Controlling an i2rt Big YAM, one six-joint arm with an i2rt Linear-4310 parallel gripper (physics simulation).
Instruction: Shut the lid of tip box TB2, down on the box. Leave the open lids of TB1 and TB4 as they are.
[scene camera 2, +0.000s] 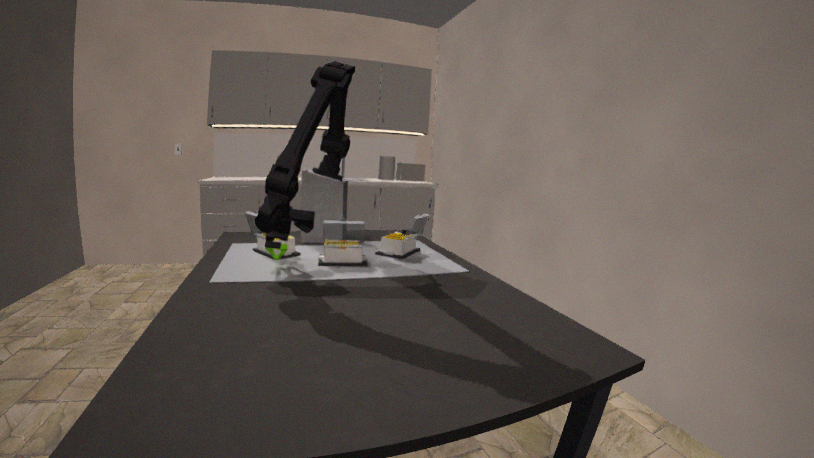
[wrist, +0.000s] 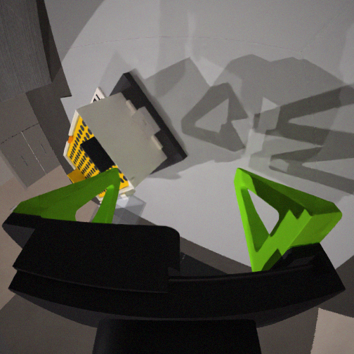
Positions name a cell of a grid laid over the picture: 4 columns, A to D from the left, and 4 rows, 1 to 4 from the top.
Labels:
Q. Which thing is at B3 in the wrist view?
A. My gripper.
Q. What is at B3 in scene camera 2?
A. A tip box.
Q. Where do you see a light grey mat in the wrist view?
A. C2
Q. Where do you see a tip box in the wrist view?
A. B2

